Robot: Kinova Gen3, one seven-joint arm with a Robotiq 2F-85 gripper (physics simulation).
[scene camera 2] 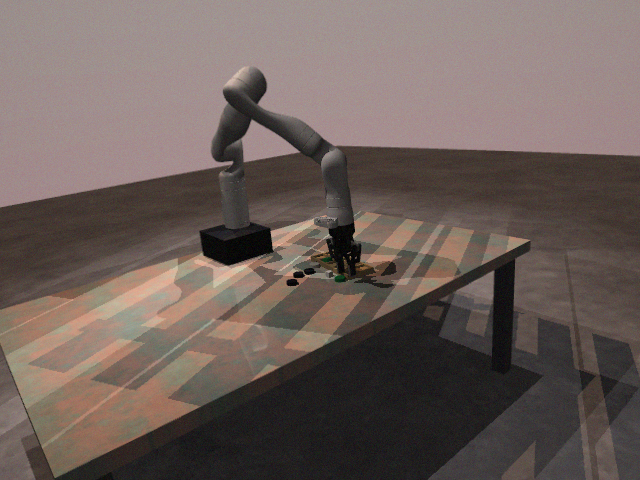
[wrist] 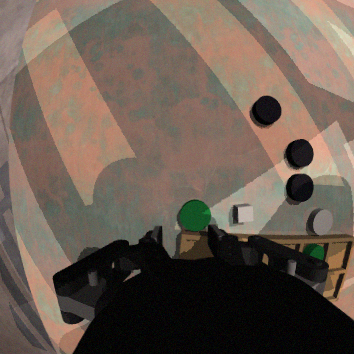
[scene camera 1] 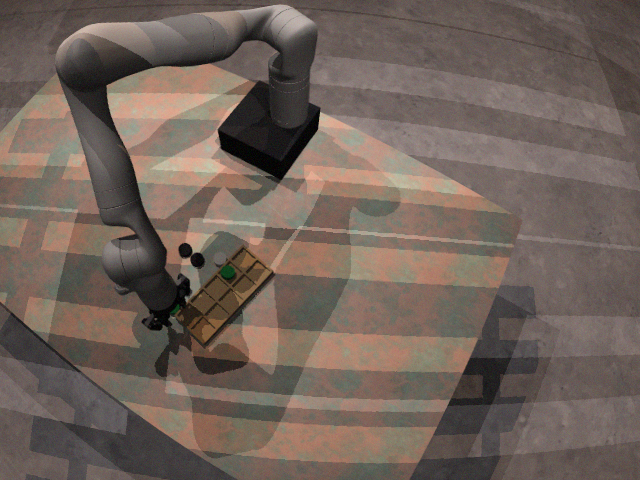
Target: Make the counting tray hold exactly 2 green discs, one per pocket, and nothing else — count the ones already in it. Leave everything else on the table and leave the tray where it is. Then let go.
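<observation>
The wooden counting tray point(scene camera 1: 208, 332) point(scene camera 2: 366, 269) point(wrist: 337, 238) lies on the table with one green disc point(scene camera 1: 226, 271) point(wrist: 313, 251) in a pocket near its far end. A second green disc point(scene camera 1: 175, 310) point(scene camera 2: 339, 278) point(wrist: 194, 215) lies on the table just outside the tray's near corner. My gripper point(scene camera 1: 164, 316) point(scene camera 2: 347, 269) point(wrist: 184, 234) is half open and empty. It hangs low over that corner, with the loose green disc just beyond its fingertips and not between them.
Three black discs point(wrist: 266, 109) point(wrist: 299, 153) point(wrist: 299, 187), a grey disc point(scene camera 1: 220, 257) point(wrist: 320, 221) and a small white cube point(wrist: 243, 213) lie on the table beside the tray. The arm's black base point(scene camera 1: 269, 129) stands farther back.
</observation>
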